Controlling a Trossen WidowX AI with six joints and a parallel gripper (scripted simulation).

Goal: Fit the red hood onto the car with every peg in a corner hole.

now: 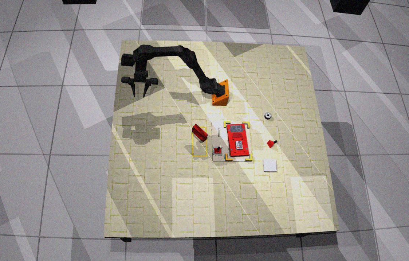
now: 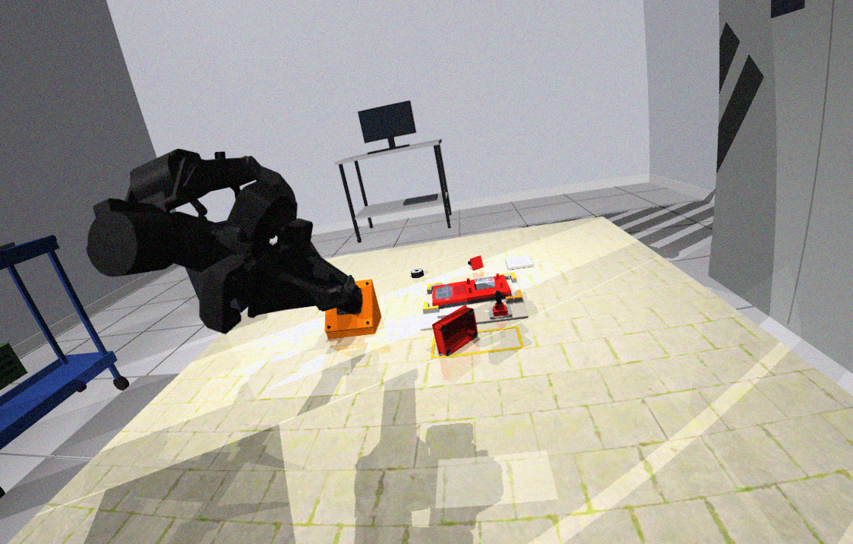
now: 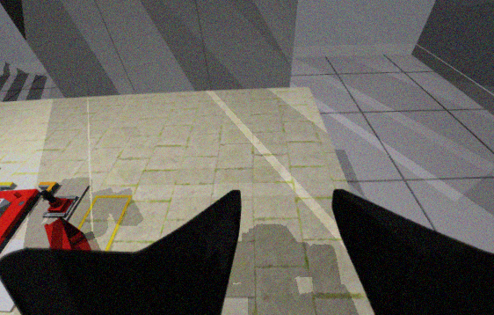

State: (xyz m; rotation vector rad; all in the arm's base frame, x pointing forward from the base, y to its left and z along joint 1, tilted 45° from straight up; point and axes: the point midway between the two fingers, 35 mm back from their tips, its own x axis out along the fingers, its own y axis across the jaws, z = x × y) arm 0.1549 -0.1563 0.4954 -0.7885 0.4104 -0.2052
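My gripper tip is now 33 cm to the right of the red hood, 26 cm above it and 7 cm short of it. Round my gripper tip: white plate (74 cm to the left, 29 cm below, 26 cm ahead); then wheel (76 cm to the left, 29 cm below, 6 cm behind); then grey engine block (56 cm to the left, 27 cm below, 15 cm ahead).
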